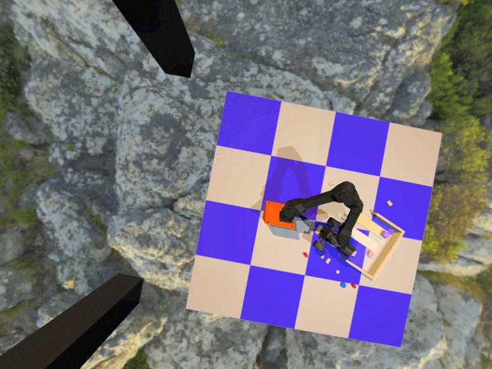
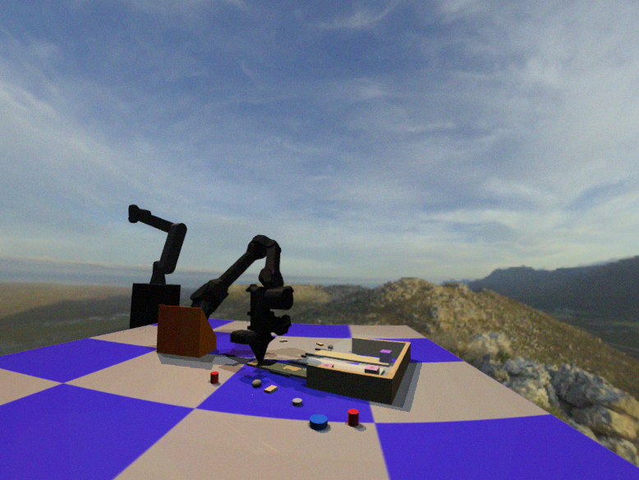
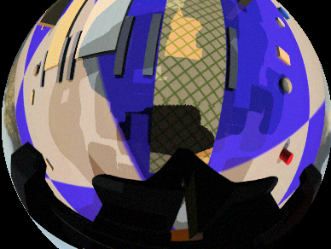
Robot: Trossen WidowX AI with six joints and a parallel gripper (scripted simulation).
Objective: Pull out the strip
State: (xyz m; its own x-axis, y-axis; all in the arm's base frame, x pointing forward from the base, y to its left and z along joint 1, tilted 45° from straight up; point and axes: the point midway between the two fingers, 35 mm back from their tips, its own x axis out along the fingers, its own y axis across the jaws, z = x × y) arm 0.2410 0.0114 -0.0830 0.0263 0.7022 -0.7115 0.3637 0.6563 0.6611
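Now: the strip 9 cm ahead of my gripper tip and 4 cm to the right of it. Round my gripper tip: blue block: 29 cm to the right, 19 cm ahead.
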